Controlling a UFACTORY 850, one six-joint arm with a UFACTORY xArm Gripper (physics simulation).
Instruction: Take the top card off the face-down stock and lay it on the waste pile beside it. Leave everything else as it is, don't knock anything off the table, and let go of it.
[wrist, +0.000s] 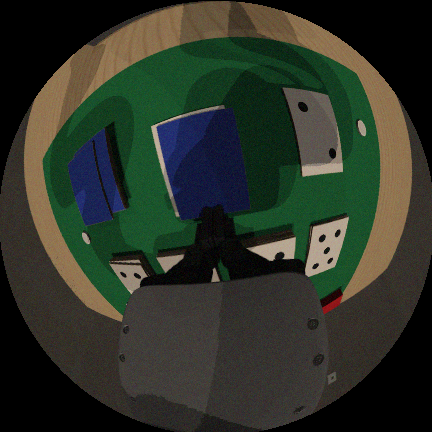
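The face-down stock (205, 160) is a blue-backed stack in the middle of the wrist view, with pale edges showing along its left and far sides. The waste pile (316, 131) lies to its right, face up and grey in shadow, with two black dots visible. A strip of green mat separates the two. My gripper (216, 218) is shut with its fingertips together and nothing between them. The fingertips overlap the near edge of the stock in the view. They hide part of that edge, and I cannot tell whether they touch the top card.
Two overlapping blue-backed cards (85, 185) lie at the left. Face-up cards (327, 246) (275, 248) (171, 261) (130, 274) lie along the near side, partly behind the gripper. White discs (361, 128) (86, 238) and a red object (332, 302) lie near the edges of the green mat (145, 85).
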